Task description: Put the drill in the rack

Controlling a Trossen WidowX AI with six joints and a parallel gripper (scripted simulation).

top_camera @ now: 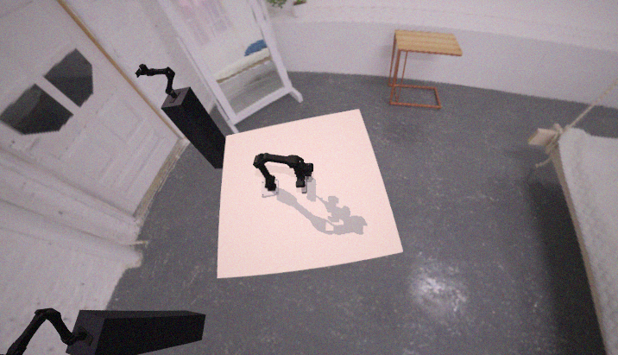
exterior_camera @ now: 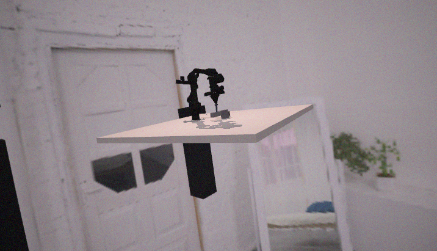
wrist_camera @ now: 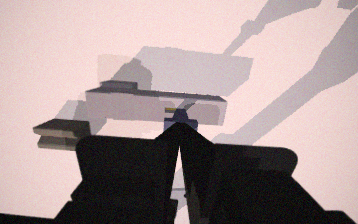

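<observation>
The blue key is 30 mm below my gripper tip. Also, from my gripper tip: drill: 80 mm below, 50 mm to the left, 10 mm behind; grey stepped rack: 200 mm to the left, 110 mm below, 90 mm behind.
</observation>
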